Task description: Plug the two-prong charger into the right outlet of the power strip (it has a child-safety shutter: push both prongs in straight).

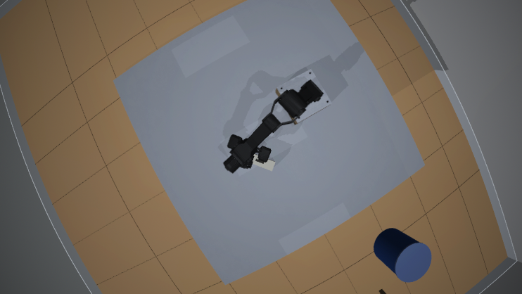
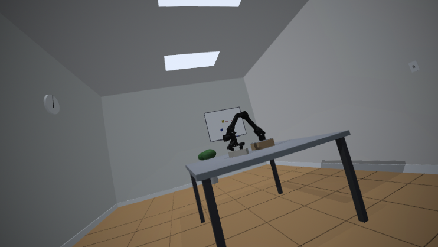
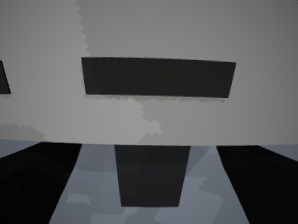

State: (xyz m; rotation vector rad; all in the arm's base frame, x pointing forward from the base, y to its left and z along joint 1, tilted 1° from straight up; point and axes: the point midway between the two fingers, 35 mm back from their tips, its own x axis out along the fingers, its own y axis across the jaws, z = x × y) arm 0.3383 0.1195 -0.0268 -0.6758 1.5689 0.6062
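My gripper tip is 10 mm short of the black two-prong charger, 10 mm to the right of it and 10 mm below it.
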